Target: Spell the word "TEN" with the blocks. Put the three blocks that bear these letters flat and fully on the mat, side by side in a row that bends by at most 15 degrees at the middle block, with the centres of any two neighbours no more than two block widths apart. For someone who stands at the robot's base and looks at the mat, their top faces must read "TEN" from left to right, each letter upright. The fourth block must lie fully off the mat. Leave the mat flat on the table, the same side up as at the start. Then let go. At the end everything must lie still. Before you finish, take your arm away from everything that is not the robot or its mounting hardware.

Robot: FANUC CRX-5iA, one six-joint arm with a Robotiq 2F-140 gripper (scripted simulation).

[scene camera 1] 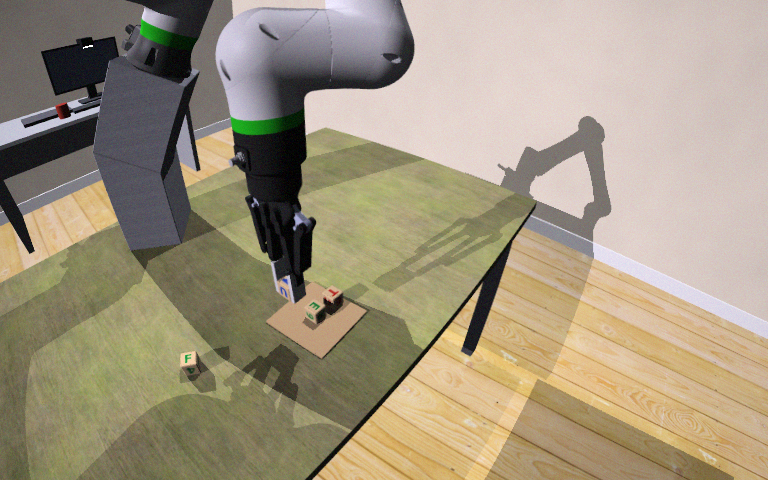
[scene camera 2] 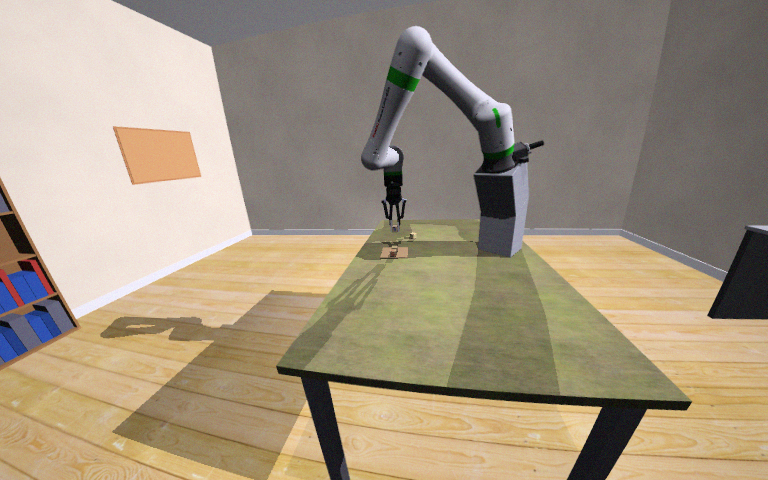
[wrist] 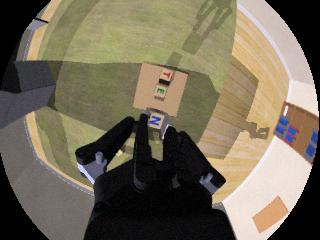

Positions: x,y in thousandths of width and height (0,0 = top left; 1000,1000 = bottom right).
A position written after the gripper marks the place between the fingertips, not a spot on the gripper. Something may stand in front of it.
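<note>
There's a mat (scene camera 1: 378,668), and you get the mat (wrist: 467,315) from the wrist as well. The gripper (scene camera 1: 380,611) is there too, and the wrist view also shows the gripper (wrist: 486,481).
</note>
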